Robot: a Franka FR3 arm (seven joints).
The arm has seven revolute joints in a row. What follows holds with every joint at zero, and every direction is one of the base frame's. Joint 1 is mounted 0.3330 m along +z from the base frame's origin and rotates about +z. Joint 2 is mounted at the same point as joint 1 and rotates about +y. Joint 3 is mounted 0.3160 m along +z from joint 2 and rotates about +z. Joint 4 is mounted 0.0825 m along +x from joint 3 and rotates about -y. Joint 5 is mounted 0.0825 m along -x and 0.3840 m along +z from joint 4 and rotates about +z. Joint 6 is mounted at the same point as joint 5 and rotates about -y. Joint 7 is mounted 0.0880 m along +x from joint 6 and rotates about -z. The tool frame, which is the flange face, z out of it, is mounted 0.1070 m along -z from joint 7; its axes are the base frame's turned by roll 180.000, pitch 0.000 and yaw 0.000 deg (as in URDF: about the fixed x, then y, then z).
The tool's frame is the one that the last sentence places.
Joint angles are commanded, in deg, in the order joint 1, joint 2, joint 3, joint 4, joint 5, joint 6, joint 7. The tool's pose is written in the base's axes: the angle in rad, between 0 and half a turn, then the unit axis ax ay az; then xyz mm. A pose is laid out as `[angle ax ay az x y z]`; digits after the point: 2 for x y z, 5 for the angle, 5 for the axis.
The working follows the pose.
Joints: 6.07, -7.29, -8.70, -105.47, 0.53, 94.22, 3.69
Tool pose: [3.11391 -0.99788 0.05465 0.03542 513.64 -26.60 570.35]
Where each joint sits with the arm in this pose, in the base's axes (m; each line is computed from the numbers above, not from the rounded line before):
joint 1: 0.0000 0.0000 0.3330
joint 2: 0.0000 0.0000 0.3330
joint 3: -0.0399 -0.0042 0.6464
joint 4: 0.0419 -0.0081 0.6568
joint 5: 0.4333 -0.0261 0.6832
joint 6: 0.4333 -0.0261 0.6832
joint 7: 0.5210 -0.0300 0.6770
the tool: 0.5136 -0.0266 0.5703

